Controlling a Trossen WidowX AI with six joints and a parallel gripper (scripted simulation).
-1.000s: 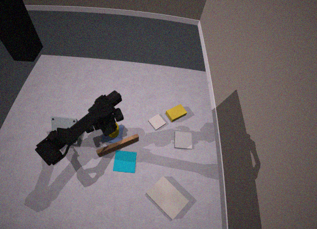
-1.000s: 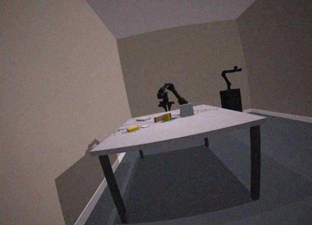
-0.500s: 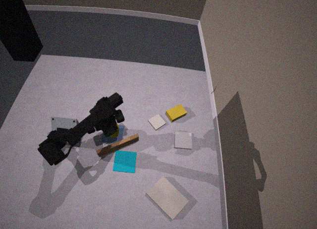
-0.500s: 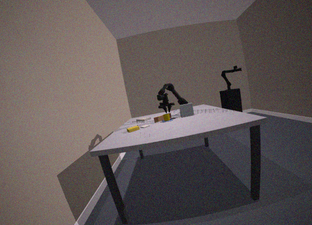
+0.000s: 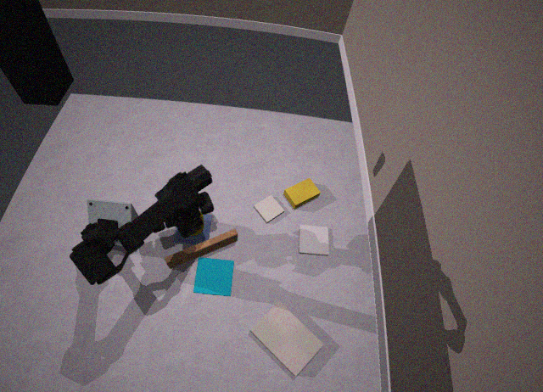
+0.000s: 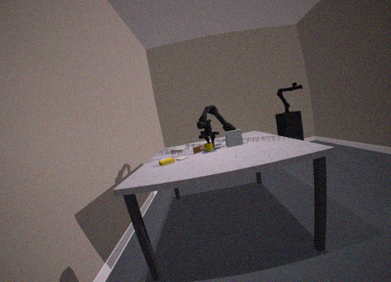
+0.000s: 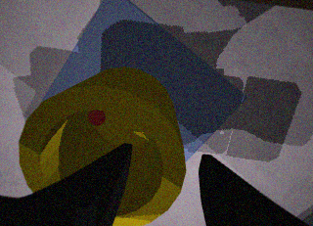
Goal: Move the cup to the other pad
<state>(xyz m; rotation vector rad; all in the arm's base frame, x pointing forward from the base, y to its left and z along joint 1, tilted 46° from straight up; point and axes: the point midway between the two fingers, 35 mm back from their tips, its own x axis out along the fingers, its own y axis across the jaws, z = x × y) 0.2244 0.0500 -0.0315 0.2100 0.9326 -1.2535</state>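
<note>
Now: the teal pad 140 mm to the right of my gripper tip, 110 mm ahead of it and 70 mm below it. The rest, counted from my gripper tip: wooden bar: 70 mm to the right, 60 mm ahead, 40 mm below; beige slab: 340 mm ahead, 310 mm to the right, 40 mm below; yellow block: 380 mm ahead, 180 mm to the left, 40 mm below.
</note>
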